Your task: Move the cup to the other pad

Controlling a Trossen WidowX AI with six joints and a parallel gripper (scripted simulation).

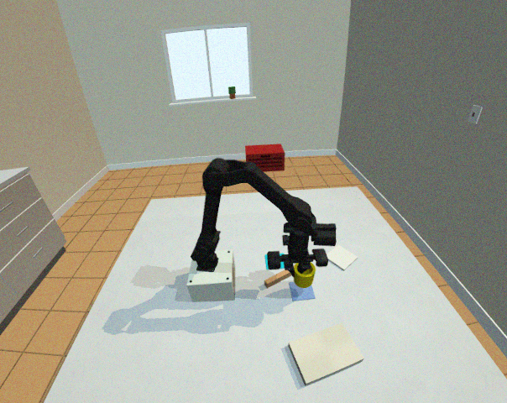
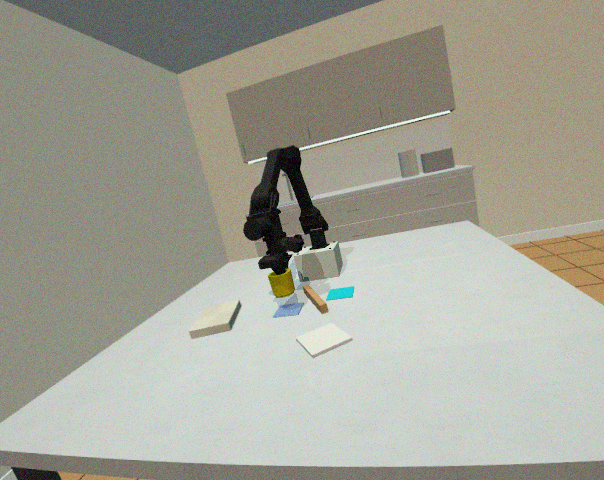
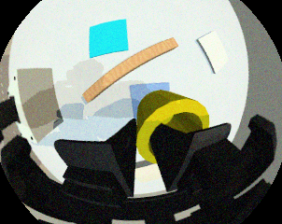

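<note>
Right now my gripper tip is 80 mm past the cyan pad, 140 mm to the right of it and 90 mm above it. From my gripper tip the other things lie so: yellow cup (20 mm ahead); wooden bar (20 mm behind, 70 mm to the left, 80 mm below); blue pad (30 mm ahead, 90 mm below).
</note>
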